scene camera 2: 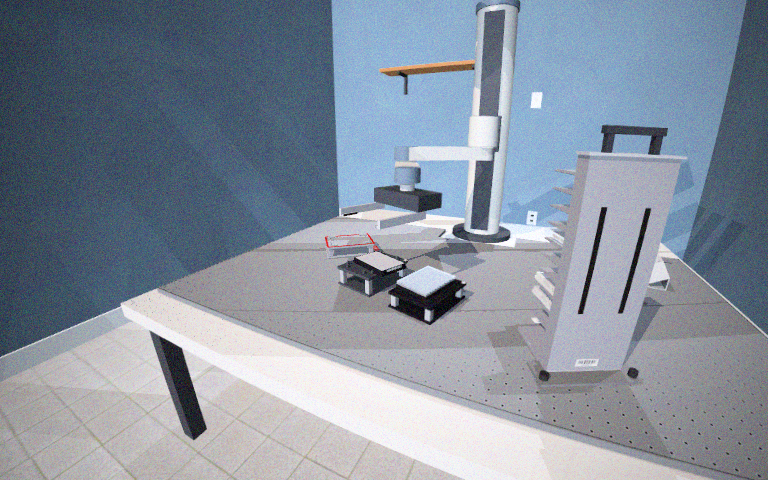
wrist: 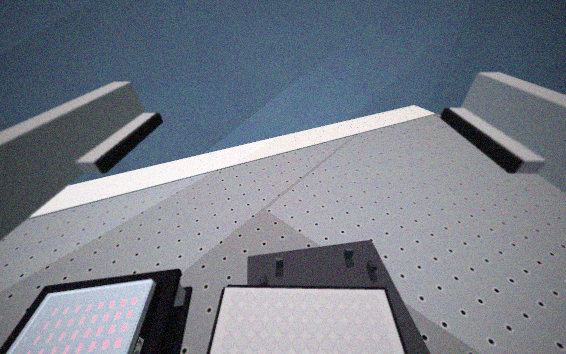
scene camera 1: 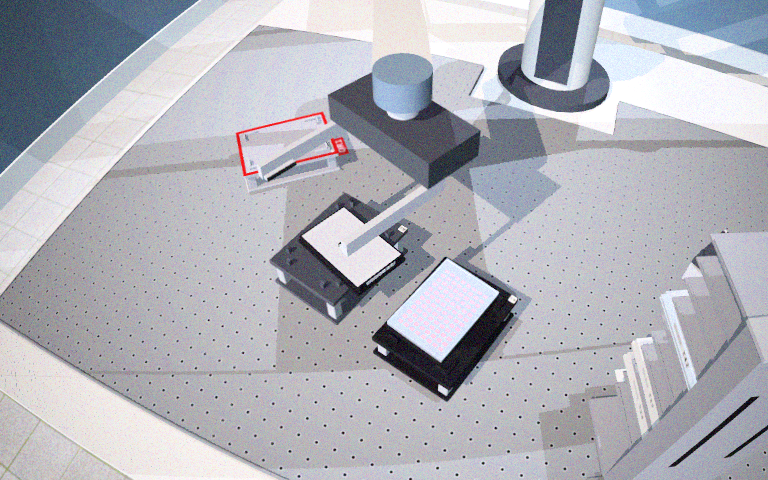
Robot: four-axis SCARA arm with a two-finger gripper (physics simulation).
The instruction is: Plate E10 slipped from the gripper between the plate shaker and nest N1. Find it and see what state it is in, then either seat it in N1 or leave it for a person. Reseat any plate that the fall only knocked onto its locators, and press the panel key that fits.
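Pixels of known places: gripper, between the fingertips: [scene camera 2: 357, 217] [wrist: 296, 98] [scene camera 1: 298, 207]; arm's base, origin of its link: [scene camera 2: 480, 234] [scene camera 1: 553, 78].
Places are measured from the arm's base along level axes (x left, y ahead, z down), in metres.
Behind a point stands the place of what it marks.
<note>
My gripper [scene camera 1: 304, 210] {z -0.212, x -0.202, y 0.710 m} [scene camera 2: 361, 219] {z -0.212, x -0.202, y 0.710 m} [wrist: 296, 98] {z -0.212, x -0.202, y 0.710 m} is open and empty, raised above the stands; one finger overlaps the white-topped plate in scene camera 1. That black-edged plate [scene camera 1: 322, 237] {z -0.080, x -0.219, y 0.646 m} [scene camera 2: 380, 261] {z -0.080, x -0.170, y 0.650 m} [wrist: 305, 320] {z -0.080, x -0.185, y 0.660 m} lies on a dark grey stand [scene camera 1: 308, 277] {z -0.066, x -0.212, y 0.706 m} [scene camera 2: 351, 270] {z -0.066, x -0.227, y 0.709 m} [wrist: 310, 272] {z -0.066, x -0.208, y 0.695 m}. It sits off-centre, with several small locators bare beside it; I cannot tell its exact tilt. A pale plate with pink wells [scene camera 1: 444, 308] {z -0.075, x -0.025, y 0.691 m} [scene camera 2: 427, 281] {z -0.074, x -0.020, y 0.702 m} [wrist: 82, 320] {z -0.075, x -0.037, y 0.725 m} lies top up on a black stand [scene camera 1: 481, 339] {z -0.055, x 0.032, y 0.706 m} [scene camera 2: 444, 291] {z -0.055, x 0.022, y 0.699 m} [wrist: 167, 295] {z -0.055, x -0.088, y 0.731 m}. I cannot read which is E10 or N1.
A red outline [scene camera 1: 240, 153] [scene camera 2: 326, 245] marks a pale, low stand behind the grey one. A tall plate rack [scene camera 1: 730, 396] {z -0.318, x 0.255, y 0.846 m} [scene camera 2: 611, 339] {z -0.084, x 0.344, y 0.807 m} stands at the right. The arm's column [scene camera 1: 580, 33] {z -0.159, x 0.041, y 0.063 m} [scene camera 2: 495, 113] {z -0.496, x 0.026, y 0.077 m} stands at the back. A wall shelf [scene camera 2: 427, 68] is behind it.
</note>
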